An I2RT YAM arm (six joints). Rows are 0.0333 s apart.
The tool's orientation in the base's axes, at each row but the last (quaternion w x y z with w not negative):
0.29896, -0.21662, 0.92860, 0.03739
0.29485, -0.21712, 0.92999, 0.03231
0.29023, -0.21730, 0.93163, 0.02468
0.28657, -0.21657, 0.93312, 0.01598
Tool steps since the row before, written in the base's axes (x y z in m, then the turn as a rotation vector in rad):
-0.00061, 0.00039, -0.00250, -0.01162, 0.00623, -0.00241
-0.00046, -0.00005, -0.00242, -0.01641, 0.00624, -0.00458
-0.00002, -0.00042, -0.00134, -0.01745, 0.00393, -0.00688
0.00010, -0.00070, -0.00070, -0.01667, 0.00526, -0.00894
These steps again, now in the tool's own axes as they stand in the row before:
0.00172, 0.00076, 0.00179, 0.00746, 0.01071, -0.00305
0.00172, 0.00031, 0.00174, 0.01218, 0.01289, -0.00382
0.00092, -0.00026, 0.00103, 0.01512, 0.01142, -0.00286
0.00058, -0.00061, 0.00053, 0.01513, 0.01250, -0.00052

